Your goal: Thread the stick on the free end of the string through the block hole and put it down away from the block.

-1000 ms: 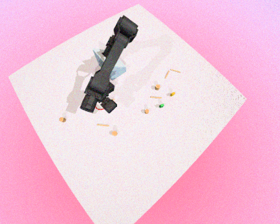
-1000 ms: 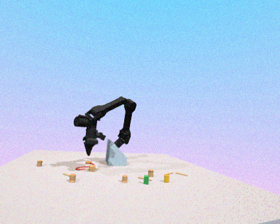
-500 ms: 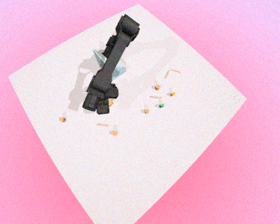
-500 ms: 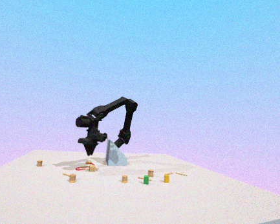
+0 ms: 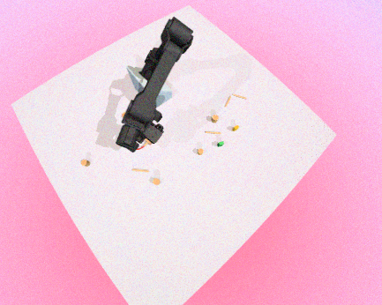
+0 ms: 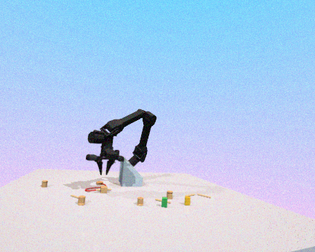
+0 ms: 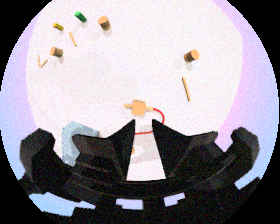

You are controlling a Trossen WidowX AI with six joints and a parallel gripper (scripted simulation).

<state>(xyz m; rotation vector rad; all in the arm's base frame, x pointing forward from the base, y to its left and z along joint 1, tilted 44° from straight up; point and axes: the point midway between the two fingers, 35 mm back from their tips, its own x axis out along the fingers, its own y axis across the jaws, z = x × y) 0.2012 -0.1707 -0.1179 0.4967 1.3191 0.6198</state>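
The wooden block is 70 mm below my gripper tip and 10 mm to the left of it. The rest, counted from my gripper tip: green piece: 260 mm ahead, 220 mm to the left, 70 mm below; thin wooden stick: 70 mm below, 10 mm to the right; round wooden button: 190 mm behind, 80 mm below, 20 mm to the left.
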